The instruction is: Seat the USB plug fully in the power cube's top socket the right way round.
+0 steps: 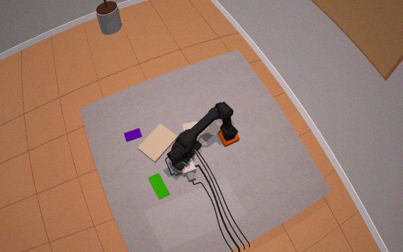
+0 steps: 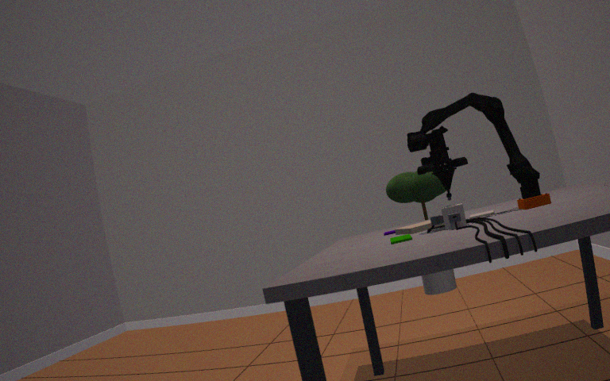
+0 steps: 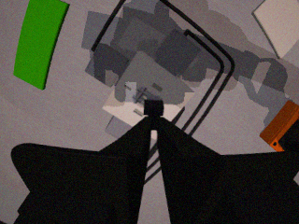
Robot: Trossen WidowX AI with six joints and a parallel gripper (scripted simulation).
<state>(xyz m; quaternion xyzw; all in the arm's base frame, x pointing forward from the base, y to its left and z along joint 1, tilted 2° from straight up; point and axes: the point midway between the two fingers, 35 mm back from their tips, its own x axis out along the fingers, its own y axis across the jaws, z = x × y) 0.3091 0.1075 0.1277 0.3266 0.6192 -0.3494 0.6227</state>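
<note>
Now: the dark USB plug 20 mm below my gripper tip. Round my gripper tip: green flat block: 200 mm ahead, 130 mm below, 50 mm to the left; beige board: 220 mm to the right, 120 mm below, 120 mm ahead; purple block: 330 mm to the right, 250 mm ahead, 130 mm below.
</note>
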